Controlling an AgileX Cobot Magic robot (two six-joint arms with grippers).
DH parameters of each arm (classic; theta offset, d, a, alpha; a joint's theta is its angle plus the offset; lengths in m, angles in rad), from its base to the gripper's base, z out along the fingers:
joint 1: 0 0.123 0 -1.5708
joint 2: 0.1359 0 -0.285 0
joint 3: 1.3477 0 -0.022 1.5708
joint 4: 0 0.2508 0 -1.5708
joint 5: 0 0 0.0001 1.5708
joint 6: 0 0.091 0 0
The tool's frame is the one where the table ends.
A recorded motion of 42 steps. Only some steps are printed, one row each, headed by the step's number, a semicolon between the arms.
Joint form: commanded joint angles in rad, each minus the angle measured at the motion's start. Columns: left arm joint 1, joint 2, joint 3, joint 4, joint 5, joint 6; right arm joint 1, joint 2, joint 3, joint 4, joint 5, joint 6.
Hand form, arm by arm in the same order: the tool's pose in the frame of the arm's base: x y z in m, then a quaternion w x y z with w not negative. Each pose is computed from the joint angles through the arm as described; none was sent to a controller.
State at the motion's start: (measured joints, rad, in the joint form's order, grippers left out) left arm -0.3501 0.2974 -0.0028 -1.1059 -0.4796 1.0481; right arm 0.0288 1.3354 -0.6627 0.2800 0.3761 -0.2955
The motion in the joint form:
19: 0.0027 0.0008 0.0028 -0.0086 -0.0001 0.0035; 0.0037 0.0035 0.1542 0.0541 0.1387 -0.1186
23: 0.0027 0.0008 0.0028 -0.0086 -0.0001 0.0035; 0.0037 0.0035 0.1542 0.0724 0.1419 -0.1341
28: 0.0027 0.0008 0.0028 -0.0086 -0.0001 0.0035; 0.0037 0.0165 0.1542 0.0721 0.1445 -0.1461
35: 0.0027 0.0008 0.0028 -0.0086 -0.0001 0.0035; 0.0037 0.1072 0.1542 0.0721 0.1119 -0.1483
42: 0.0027 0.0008 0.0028 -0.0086 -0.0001 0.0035; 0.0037 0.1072 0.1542 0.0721 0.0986 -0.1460
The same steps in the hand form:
19: 0.0825 0.0101 0.2130 0.71138 -0.03496 0.70161 0.02136; 0.2012 0.0213 0.1684 0.17042 -0.08873 0.97870 0.07240
23: 0.0825 0.0101 0.2130 0.71138 -0.03496 0.70161 0.02136; 0.2011 0.0221 0.1685 0.17036 -0.08931 0.97829 0.07715
28: 0.0825 0.0101 0.2130 0.71138 -0.03496 0.70161 0.02136; 0.2015 0.0222 0.1658 0.16322 -0.09502 0.97899 0.07687
35: 0.0825 0.0101 0.2130 0.71138 -0.03496 0.70161 0.02136; 0.2073 0.0215 0.1479 0.13378 -0.09075 0.98407 0.07399
42: 0.0825 0.0101 0.2130 0.71138 -0.03496 0.70161 0.02136; 0.2085 0.0212 0.1481 0.13987 -0.08879 0.98356 0.07188

